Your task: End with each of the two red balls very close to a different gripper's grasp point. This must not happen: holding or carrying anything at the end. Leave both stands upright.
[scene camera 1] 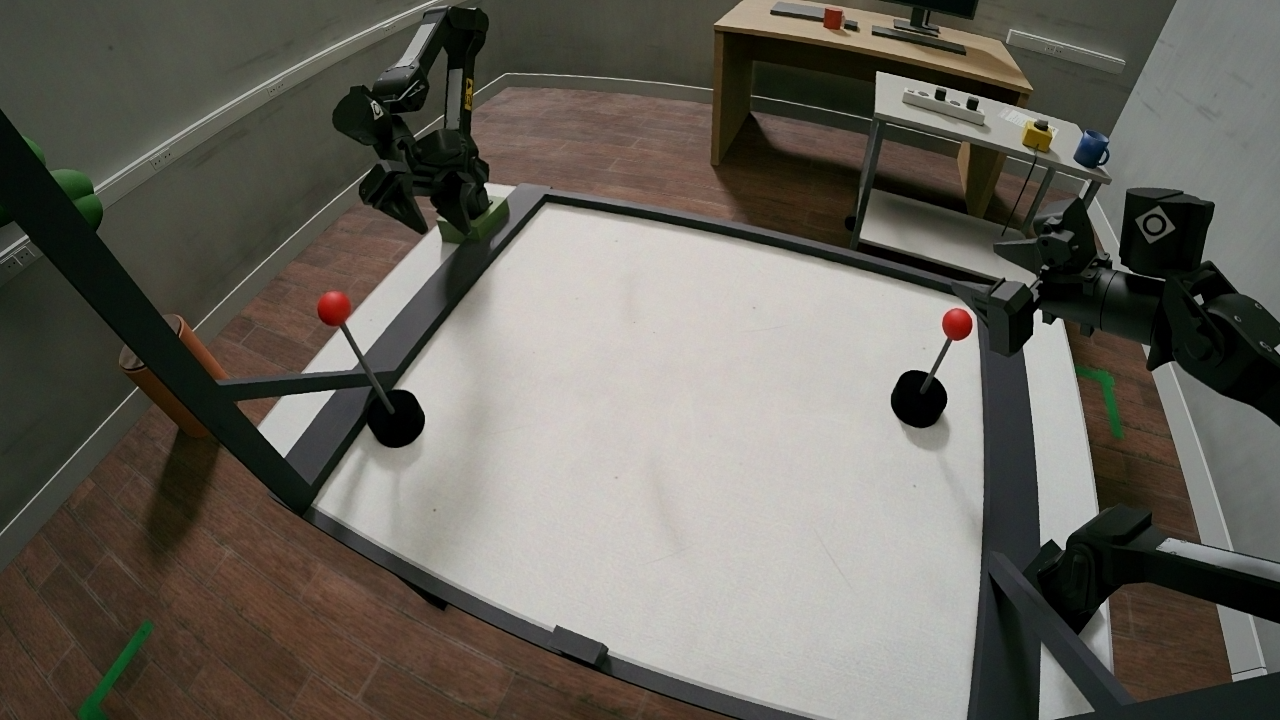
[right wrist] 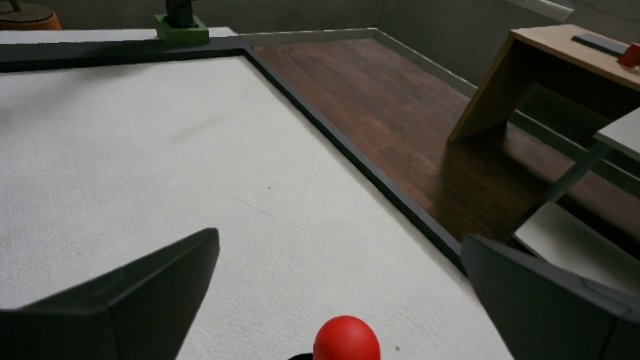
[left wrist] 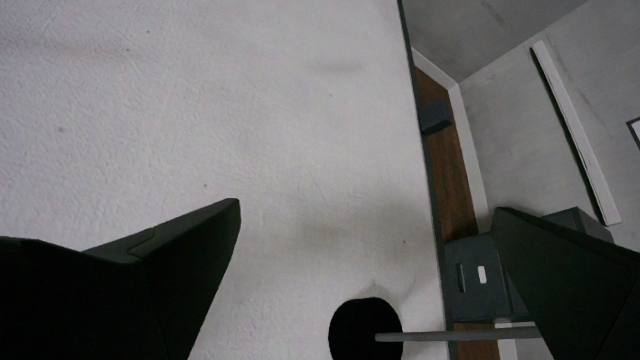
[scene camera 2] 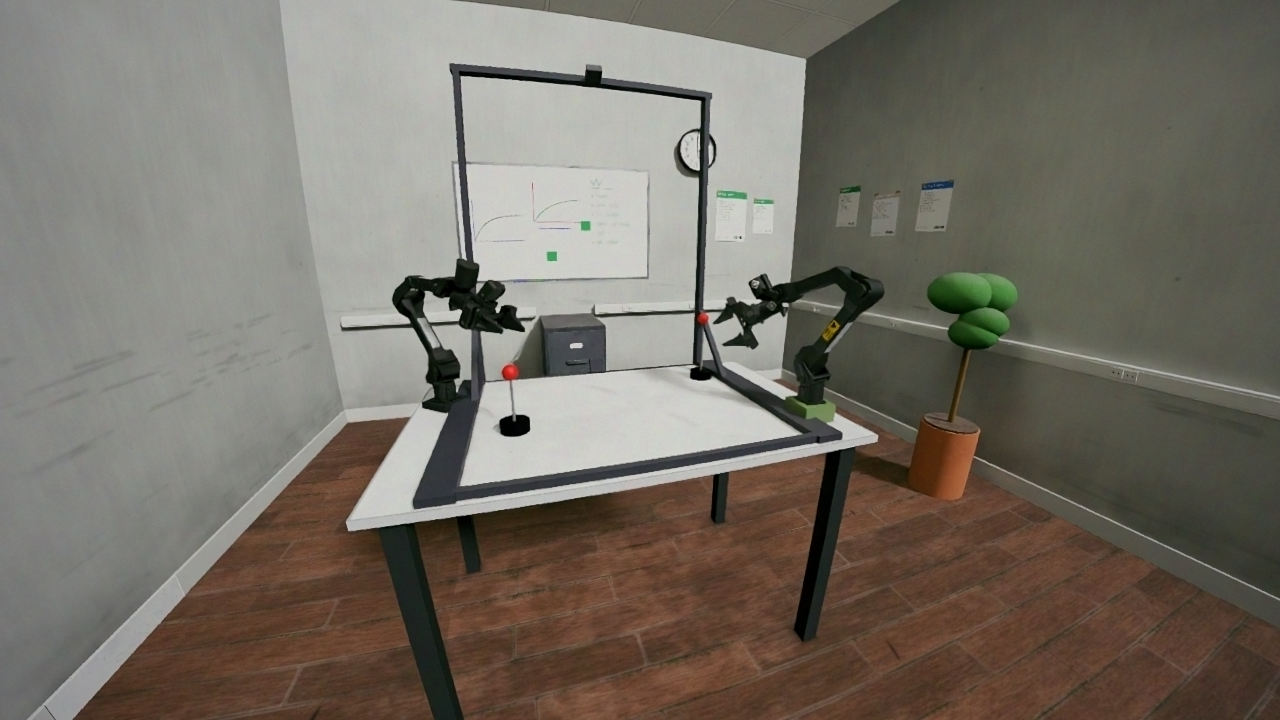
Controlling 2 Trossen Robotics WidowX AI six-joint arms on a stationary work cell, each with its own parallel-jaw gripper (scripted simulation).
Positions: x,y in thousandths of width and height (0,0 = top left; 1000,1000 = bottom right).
Labels:
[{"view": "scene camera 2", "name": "my left gripper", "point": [561,465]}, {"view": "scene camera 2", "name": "my right gripper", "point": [402,460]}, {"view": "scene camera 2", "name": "dark frame rail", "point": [346,658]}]

